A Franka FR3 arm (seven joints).
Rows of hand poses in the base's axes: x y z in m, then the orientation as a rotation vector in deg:
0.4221 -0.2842 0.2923 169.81 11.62 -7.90
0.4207 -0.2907 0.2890 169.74 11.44 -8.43
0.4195 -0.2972 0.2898 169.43 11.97 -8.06
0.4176 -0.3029 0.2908 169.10 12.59 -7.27
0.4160 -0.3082 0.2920 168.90 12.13 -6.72
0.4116 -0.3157 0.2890 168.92 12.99 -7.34
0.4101 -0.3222 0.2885 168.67 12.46 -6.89
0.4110 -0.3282 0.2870 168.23 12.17 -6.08
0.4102 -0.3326 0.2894 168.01 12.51 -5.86
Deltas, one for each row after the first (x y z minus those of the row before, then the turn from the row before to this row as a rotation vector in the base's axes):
-0.0014 -0.0065 -0.0033 -0.09 0.34 -0.14
-0.0012 -0.0065 0.0008 -0.26 -0.22 0.40
-0.0019 -0.0057 0.0010 -0.26 -0.50 0.49
-0.0016 -0.0053 0.0012 -0.24 -0.41 -0.25
-0.0044 -0.0075 -0.0030 0.10 0.47 0.53
-0.0015 -0.0065 -0.0005 -0.30 -0.35 -0.30
0.0009 -0.0060 -0.0015 -0.45 -0.58 -0.10
-0.0008 -0.0044 0.0024 -0.18 -0.13 0.26

